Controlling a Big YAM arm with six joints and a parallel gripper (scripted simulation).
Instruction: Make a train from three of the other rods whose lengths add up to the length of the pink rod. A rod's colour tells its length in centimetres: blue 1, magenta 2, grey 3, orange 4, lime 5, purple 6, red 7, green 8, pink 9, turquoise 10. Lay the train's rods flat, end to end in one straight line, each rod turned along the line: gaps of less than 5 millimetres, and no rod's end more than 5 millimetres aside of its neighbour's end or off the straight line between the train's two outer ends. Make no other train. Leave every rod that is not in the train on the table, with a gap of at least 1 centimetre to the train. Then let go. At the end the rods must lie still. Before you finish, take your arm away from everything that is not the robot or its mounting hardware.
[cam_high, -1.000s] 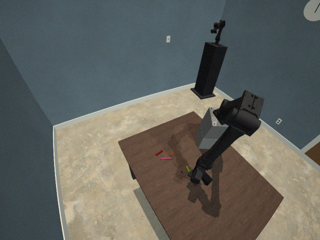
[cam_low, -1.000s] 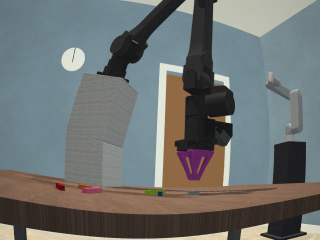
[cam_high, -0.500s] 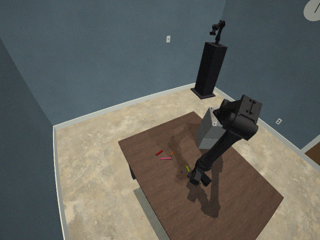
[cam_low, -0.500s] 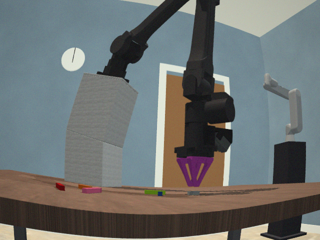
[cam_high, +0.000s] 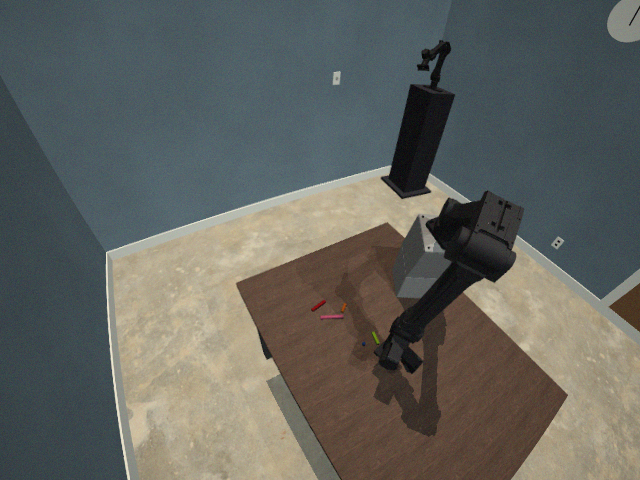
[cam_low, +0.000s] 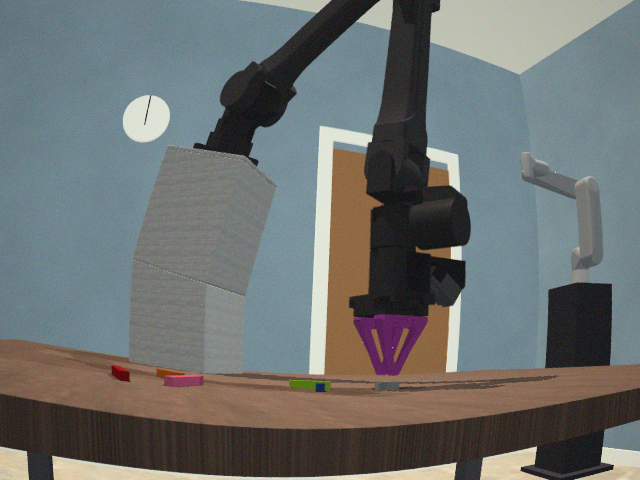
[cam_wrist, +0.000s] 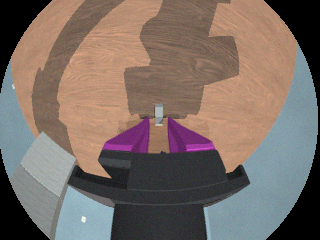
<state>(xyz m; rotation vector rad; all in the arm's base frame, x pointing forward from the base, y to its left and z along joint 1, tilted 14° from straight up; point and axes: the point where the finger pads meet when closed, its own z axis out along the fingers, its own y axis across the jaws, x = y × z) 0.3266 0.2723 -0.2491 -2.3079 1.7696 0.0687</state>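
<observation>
Right now the grey rod is 20 mm below my hand. The rest, counted from my hand: lime rod: 90 mm to the right, 20 mm below, 20 mm behind; blue rod: 90 mm to the right, 30 mm ahead, 20 mm below; pink rod: 240 mm to the right, 100 mm ahead, 20 mm below.
</observation>
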